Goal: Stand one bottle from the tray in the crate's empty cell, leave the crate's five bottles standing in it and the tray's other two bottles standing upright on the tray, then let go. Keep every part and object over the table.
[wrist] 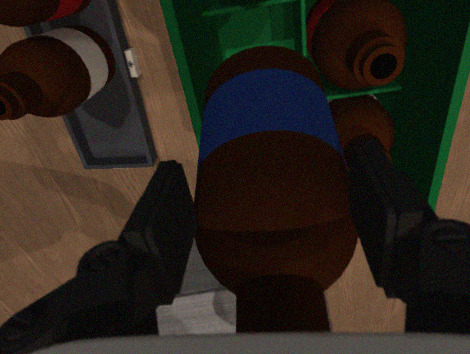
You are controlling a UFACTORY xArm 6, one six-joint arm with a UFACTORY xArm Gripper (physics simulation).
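Places are measured from the arm's base along level axes (x ahead, y left, z up), in millimetres.
Pixels of known places: gripper, fingertip midpoint: [266,183].
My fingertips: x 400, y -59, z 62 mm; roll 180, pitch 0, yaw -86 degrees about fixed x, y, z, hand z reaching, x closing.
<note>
Behind a point stands the place of what it marks.
My gripper [266,183] @[z 62, x 400, y -59 mm] is shut on a brown bottle with a blue label [270,107] @[z 30, x 418, y -62 mm], with one finger at each side of its body. The bottle's base points to the top of the view, over the near left part of the green crate [182,65] @[z -53, x 419, y -5 mm]. Green cell walls show just beyond its base; the cell under it is largely hidden. A brown bottle [362,45] @[z -78, x 415, y -128 mm] stands in the crate at the upper right, and another [367,122] @[z -108, x 342, y -149 mm] is partly hidden behind the right finger. The dark grey tray [117,162] @[z -208, x 256, y 157 mm] holds a white-labelled bottle [45,75] @[z -110, x 406, y 135 mm] and a red-labelled bottle [30,10] @[z -122, x 455, y 131 mm], cut off by the view's edge.
A small white block with a dark dot [132,63] @[z -213, x 388, y 97 mm] sits at the tray's right side, between tray and crate. The wooden table [45,210] @[z -228, x 157, y 326 mm] shows at the left. A pale grey surface [200,312] @[z -60, x 123, y 33 mm] shows below, partly behind the held bottle.
</note>
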